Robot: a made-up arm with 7 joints. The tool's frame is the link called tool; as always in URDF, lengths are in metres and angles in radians. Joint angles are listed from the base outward. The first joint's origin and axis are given. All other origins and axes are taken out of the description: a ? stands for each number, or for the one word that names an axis. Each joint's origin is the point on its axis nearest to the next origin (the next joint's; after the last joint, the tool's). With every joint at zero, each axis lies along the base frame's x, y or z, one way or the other. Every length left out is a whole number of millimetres.
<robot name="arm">
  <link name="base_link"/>
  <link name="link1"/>
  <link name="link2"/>
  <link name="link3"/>
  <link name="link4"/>
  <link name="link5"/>
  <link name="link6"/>
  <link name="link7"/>
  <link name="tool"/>
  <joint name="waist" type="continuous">
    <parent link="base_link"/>
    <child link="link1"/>
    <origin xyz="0 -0.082 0.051"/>
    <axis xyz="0 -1 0"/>
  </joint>
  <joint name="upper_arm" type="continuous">
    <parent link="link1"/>
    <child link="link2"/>
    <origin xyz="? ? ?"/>
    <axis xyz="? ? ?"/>
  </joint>
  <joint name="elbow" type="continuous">
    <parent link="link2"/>
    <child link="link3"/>
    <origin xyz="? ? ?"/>
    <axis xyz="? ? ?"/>
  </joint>
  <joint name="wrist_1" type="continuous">
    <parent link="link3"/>
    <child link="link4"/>
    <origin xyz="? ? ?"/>
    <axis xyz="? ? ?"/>
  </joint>
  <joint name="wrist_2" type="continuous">
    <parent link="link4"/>
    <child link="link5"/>
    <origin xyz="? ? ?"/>
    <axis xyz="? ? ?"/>
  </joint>
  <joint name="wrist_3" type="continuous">
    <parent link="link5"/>
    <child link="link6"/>
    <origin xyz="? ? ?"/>
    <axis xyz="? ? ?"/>
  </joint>
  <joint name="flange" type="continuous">
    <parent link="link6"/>
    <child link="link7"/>
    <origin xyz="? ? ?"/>
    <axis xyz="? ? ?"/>
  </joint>
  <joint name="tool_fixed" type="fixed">
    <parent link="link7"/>
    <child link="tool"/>
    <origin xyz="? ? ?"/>
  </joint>
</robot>
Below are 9 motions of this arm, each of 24 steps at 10 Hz.
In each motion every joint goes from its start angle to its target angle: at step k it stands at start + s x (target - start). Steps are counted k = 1, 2, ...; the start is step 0. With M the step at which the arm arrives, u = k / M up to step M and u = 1 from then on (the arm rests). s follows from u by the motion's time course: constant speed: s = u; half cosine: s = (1 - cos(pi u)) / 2; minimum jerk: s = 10 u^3 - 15 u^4 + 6 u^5.
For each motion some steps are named. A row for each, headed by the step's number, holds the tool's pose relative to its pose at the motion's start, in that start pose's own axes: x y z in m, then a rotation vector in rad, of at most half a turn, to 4 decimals.
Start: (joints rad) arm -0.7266 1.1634 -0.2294 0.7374 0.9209 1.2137 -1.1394
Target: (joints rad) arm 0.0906 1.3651 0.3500 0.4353 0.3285 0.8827 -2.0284
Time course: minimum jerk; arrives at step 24
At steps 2, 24:
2: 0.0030 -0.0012 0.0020 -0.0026 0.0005 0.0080
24: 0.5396 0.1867 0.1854 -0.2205 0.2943 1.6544

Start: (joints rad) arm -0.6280 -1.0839 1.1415 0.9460 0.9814 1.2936 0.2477
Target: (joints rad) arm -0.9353 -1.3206 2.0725 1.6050 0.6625 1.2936 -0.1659
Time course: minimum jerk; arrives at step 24
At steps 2, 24:
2: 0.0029 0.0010 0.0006 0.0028 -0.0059 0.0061
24: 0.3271 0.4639 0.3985 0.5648 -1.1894 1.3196

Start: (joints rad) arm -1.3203 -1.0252 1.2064 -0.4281 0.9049 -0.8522 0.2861
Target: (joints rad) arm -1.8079 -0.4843 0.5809 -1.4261 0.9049 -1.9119 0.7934
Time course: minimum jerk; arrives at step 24
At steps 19, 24:
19: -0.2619 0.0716 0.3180 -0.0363 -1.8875 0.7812
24: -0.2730 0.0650 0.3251 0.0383 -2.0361 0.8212

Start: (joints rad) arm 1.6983 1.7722 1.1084 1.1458 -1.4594 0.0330 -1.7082
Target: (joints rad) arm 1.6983 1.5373 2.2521 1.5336 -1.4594 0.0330 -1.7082
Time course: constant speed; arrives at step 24
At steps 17, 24:
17: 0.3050 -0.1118 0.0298 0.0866 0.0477 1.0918
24: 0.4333 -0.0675 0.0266 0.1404 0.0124 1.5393

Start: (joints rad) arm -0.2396 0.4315 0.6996 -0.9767 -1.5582 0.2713 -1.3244
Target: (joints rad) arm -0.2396 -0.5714 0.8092 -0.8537 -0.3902 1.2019 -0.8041
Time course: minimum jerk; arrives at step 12
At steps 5, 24:
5: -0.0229 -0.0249 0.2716 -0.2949 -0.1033 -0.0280
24: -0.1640 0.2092 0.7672 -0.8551 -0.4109 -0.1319

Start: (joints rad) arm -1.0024 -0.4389 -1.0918 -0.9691 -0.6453 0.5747 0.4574
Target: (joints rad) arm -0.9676 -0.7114 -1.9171 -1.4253 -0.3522 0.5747 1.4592
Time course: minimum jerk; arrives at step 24
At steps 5, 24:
5: -0.0226 -0.0168 0.0079 -0.0214 0.0312 -0.1367
24: -0.1900 0.0893 0.2355 -0.8688 0.4069 -1.8952

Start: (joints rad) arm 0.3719 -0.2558 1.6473 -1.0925 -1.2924 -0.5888 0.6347
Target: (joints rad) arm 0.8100 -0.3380 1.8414 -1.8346 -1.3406 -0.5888 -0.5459
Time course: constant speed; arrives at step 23
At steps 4, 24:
4: 0.0028 0.0167 0.0291 0.0151 0.0114 0.1744
24: -0.0451 0.1171 0.1355 0.1534 0.0284 1.0092

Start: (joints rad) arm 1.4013 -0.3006 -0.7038 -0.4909 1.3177 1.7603 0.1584
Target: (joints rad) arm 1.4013 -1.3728 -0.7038 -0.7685 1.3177 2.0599 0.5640
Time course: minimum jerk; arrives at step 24
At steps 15, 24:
15: -0.1704 -0.3843 -0.2849 0.9137 0.3438 -0.5553
24: -0.2544 -0.4394 -0.4350 1.2538 0.5484 -0.7017

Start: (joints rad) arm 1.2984 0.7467 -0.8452 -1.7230 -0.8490 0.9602 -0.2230
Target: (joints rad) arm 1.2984 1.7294 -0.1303 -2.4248 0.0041 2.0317 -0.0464
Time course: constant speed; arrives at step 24
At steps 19, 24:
19: -0.1372 -0.2396 -0.0616 -0.3482 -0.5635 0.0815
24: -0.1593 -0.3009 -0.0765 -0.4306 -0.7089 0.1227

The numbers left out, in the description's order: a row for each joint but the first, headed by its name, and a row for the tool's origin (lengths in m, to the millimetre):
upper_arm: xyz 0.045 0 -0.042, axis 0 0 1
elbow: xyz 0.303 0.001 0, axis 0 -1 0
wrist_1: xyz 0.346 0 0.043, axis 0 -1 0
wrist_2: xyz -0.021 0 -0.046, axis -1 0 0
wrist_3: xyz 0 -0.03 -0.245, axis 1 0 0
flange: xyz 0 0.015 0.051, axis 0 0 -1
tool: xyz 0.06 -0.165 0

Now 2 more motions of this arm.
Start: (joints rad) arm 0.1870 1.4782 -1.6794 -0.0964 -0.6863 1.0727 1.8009
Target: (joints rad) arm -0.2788 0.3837 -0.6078 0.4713 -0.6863 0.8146 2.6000
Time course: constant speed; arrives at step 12
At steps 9, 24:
9: -0.2937 0.1392 0.0939 -0.3998 0.5831 0.3883
24: -0.3396 0.2022 0.2005 -0.3431 0.8614 0.4093

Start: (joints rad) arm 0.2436 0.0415 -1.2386 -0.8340 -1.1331 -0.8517 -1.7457
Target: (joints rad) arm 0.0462 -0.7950 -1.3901 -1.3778 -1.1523 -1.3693 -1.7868
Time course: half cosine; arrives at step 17
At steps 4, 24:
4: -0.0239 0.0111 0.0093 0.1197 -0.0504 0.0315
24: -0.2209 0.1043 0.0696 0.7985 -0.3330 0.5961

